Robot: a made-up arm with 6 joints.
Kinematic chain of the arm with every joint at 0, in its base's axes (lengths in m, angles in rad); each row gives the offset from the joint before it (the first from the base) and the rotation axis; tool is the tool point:
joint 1: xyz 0 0 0.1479 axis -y
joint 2: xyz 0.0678 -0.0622 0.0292 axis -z
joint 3: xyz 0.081 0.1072 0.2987 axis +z
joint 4: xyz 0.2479 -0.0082 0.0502 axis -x
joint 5: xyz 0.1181 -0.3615 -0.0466 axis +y
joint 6: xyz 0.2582 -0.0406 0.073 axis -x
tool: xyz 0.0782 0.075 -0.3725
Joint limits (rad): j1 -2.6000..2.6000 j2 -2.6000..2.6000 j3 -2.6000..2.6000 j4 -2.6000..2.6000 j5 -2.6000..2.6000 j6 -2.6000..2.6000
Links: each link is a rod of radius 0.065 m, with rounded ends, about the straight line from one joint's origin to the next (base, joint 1, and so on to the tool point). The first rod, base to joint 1, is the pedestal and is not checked.
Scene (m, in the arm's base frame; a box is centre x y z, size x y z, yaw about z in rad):
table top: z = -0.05
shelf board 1: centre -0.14 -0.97 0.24 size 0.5 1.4 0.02 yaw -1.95
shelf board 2: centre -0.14 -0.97 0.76 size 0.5 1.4 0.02 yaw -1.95
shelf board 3: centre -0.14 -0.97 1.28 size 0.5 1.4 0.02 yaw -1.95
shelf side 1: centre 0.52 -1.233 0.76 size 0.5 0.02 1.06 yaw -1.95
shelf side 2: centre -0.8 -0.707 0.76 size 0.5 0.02 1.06 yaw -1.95
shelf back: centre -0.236 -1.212 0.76 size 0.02 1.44 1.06 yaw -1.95
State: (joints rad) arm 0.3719 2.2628 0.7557 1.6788 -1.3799 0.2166
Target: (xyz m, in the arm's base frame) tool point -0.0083 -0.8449 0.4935
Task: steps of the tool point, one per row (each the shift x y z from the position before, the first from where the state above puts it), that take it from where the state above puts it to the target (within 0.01 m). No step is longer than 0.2 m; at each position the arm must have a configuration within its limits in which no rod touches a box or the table.
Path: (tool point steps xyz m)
1: 0.0916 0.0433 -0.0139
2: 0.1150 0.0547 -0.0378
3: 0.1230 0.0767 -0.0503
4: 0.1114 0.0995 -0.0532
5: 0.0833 0.1110 -0.0490
6: -0.0729 -0.0478 0.0017
7: -0.1010 -0.0443 -0.0268
8: -0.1198 -0.0217 -0.0621
9: -0.1211 0.0187 -0.0966
10: -0.0997 0.0693 -0.1218
11: -0.0448 -0.1149 0.0054
12: -0.0378 -0.1007 -0.0019
13: -0.0363 -0.0826 -0.0035

